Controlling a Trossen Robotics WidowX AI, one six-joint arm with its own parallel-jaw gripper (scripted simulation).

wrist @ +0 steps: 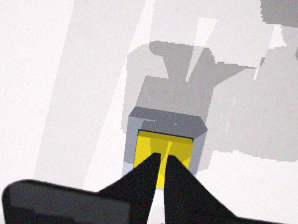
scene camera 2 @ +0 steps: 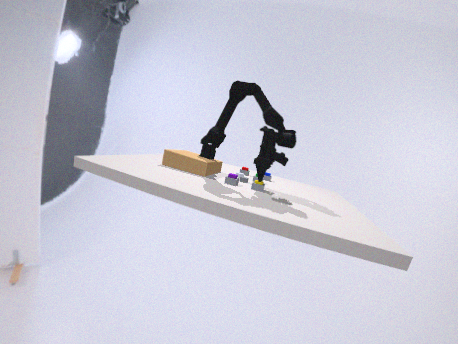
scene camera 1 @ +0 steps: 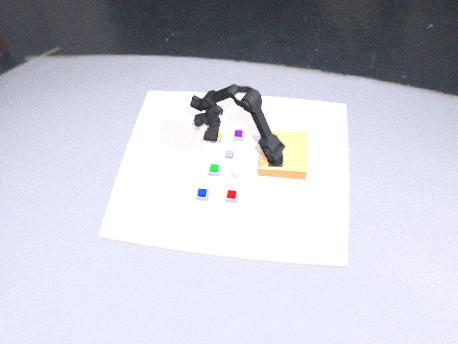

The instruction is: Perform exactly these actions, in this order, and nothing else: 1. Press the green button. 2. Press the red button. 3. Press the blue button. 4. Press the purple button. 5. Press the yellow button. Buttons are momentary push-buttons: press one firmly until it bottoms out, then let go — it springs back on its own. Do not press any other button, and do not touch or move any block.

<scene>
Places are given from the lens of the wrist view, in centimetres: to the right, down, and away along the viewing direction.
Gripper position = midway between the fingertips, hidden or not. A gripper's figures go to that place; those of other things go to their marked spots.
my gripper (wrist: 163, 160): 1, 3, 11
yellow button (wrist: 147, 142): 0, 2, 11
</scene>
